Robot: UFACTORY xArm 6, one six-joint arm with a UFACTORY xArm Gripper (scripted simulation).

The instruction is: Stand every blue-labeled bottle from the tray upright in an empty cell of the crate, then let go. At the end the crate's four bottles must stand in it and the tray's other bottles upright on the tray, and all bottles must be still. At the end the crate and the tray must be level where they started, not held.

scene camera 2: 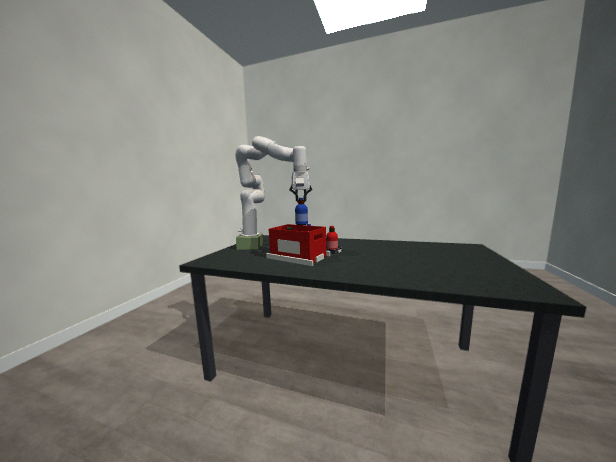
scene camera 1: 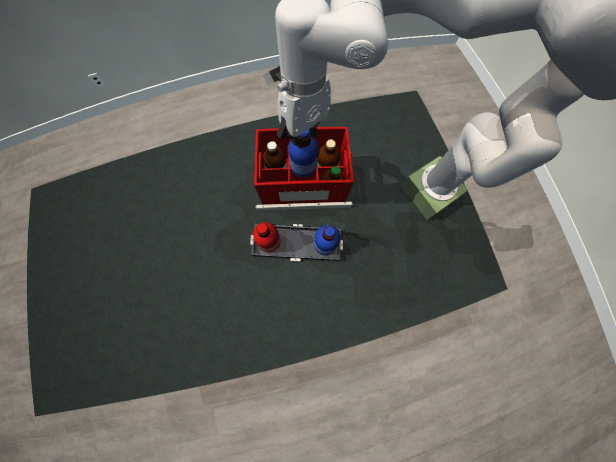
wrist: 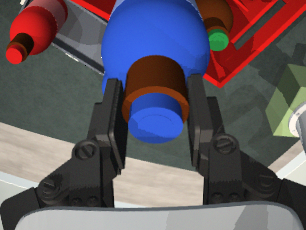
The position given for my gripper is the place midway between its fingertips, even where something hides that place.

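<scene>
I can see a blue-labeled bottle point(scene camera 1: 303, 162), and there's a grey tray point(scene camera 1: 296, 241) as well. My gripper point(wrist: 155, 95) is visible too.
</scene>
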